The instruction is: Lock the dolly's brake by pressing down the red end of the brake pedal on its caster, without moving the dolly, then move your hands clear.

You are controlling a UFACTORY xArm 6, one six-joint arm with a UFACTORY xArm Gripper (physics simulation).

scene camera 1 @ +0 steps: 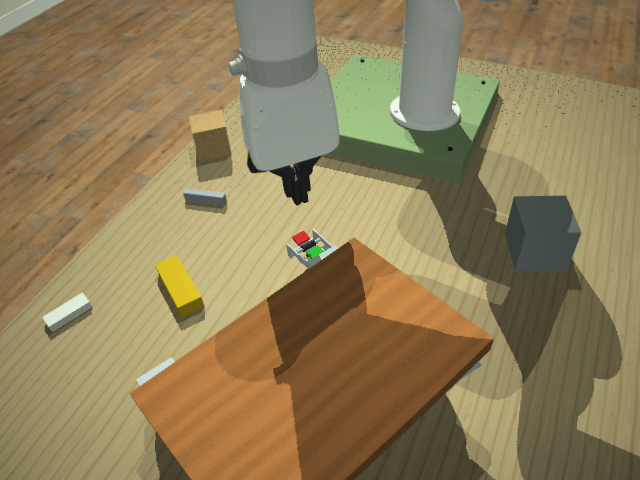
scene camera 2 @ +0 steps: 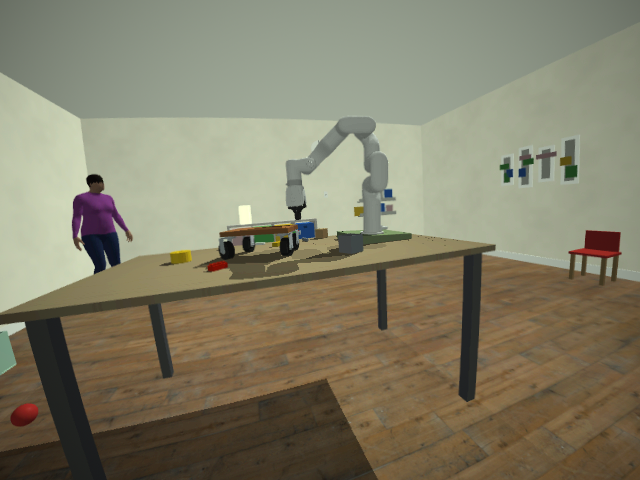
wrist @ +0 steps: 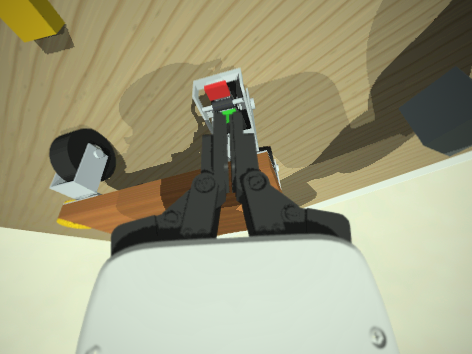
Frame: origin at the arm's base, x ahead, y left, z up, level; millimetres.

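Where they show: gripper, fingertip midpoint: [scene camera 1: 298, 197] [scene camera 2: 298, 219] [wrist: 228, 128]; arm's base, origin of the base link: [scene camera 1: 424, 112] [scene camera 2: 371, 233].
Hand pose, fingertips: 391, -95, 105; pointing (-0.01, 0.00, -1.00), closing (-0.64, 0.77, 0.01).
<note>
Each offset is from my fingertips to the top centre of the thing, as dx, dy, dz. "spot": to the spot under its first point.
The dolly [scene camera 1: 413, 356] [scene camera 2: 258, 230] [wrist: 140, 197] stands on its wheels on the table, its orange-brown deck partly in shadow. A brake pedal sits in the pale bracket of the caster at the deck's near-robot corner. Its red end {spot: +17, +4, -55} [scene camera 1: 300, 238] [wrist: 217, 90] points away from the deck; its green end {spot: +34, +30, -57} [scene camera 1: 315, 252] [wrist: 229, 114] is on the deck side, partly hidden by my fingers in the wrist view. The pedal's tilt is hard to tell. My gripper [scene camera 1: 298, 202] [scene camera 2: 297, 217] [wrist: 228, 128] is shut and empty, pointing down above the caster, apart from the pedal.
A yellow block {+75, -165, -122} [scene camera 1: 179, 285] [wrist: 31, 19], a grey bar {-108, -216, -126} [scene camera 1: 205, 197], a white bar {+161, -302, -131} [scene camera 1: 67, 312] and a tan block {-249, -271, -84} [scene camera 1: 210, 136] lie to one side. A dark grey box {-125, +307, -69} [scene camera 1: 543, 235] [scene camera 2: 350, 242] [wrist: 442, 112] stands on the other side. The green base [scene camera 1: 367, 103] is behind.
</note>
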